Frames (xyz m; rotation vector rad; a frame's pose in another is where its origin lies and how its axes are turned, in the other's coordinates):
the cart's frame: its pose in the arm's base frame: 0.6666 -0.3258 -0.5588 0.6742 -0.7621 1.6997
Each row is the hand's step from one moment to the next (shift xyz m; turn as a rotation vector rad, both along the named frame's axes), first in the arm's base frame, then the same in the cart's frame.
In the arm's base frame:
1: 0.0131 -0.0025 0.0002 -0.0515 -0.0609 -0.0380
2: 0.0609 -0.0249 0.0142 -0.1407 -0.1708 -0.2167
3: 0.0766 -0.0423 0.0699 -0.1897 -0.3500 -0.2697
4: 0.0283 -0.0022 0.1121 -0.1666 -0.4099 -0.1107
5: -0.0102 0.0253 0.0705 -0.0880 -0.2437 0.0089
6: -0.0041 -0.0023 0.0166 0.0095 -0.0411 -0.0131
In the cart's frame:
1: -0.0045 -0.0123 0.0028 -0.0535 0.0673 0.0203
2: -0.0186 -0.0564 0.0316 -0.2348 0.2016 -0.0124
3: 0.0095 -0.0766 0.0811 -0.3717 0.2915 0.0901
4: 0.0773 -0.0438 0.0740 -0.2923 0.2568 0.2381
5: 0.0714 -0.0055 0.0243 -0.1195 0.1308 0.1893
6: 0.0122 0.0019 0.0120 -0.0370 0.0006 0.0241

